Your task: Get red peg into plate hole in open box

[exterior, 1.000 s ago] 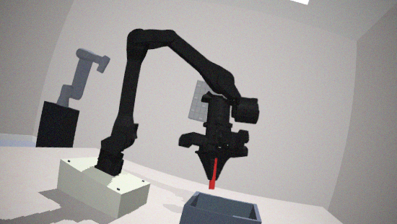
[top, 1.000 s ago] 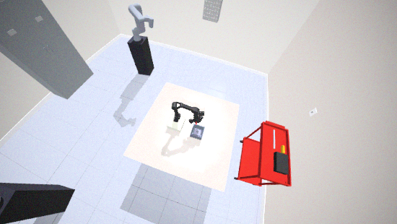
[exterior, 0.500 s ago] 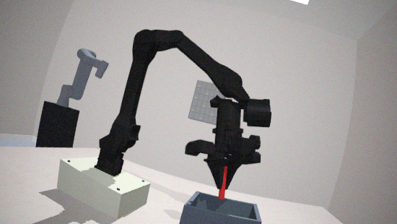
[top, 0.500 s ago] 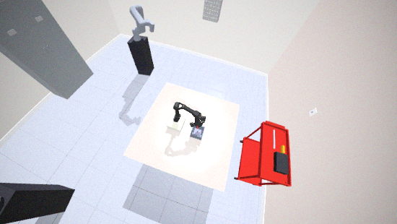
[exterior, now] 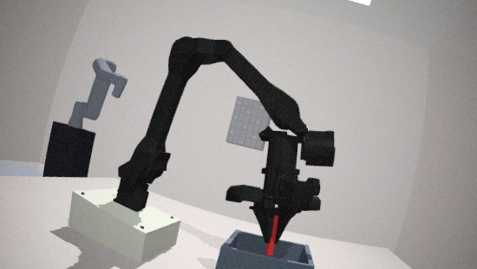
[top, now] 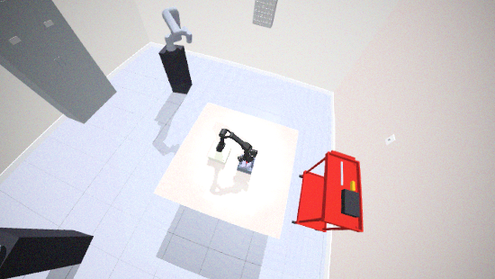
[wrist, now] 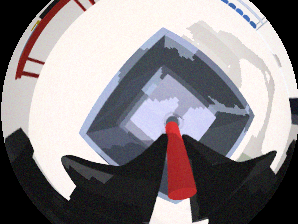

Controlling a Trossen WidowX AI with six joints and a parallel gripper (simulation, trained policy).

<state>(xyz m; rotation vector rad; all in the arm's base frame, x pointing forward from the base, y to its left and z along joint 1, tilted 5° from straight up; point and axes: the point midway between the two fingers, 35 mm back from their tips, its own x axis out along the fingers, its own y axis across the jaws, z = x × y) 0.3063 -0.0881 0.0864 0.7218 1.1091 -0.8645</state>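
Right now my gripper tip is 2 cm below the red peg. From my gripper tip the other things lie so: pale plate (1 cm to the right, 6 cm below); then grey box (1 cm to the right, 8 cm below).
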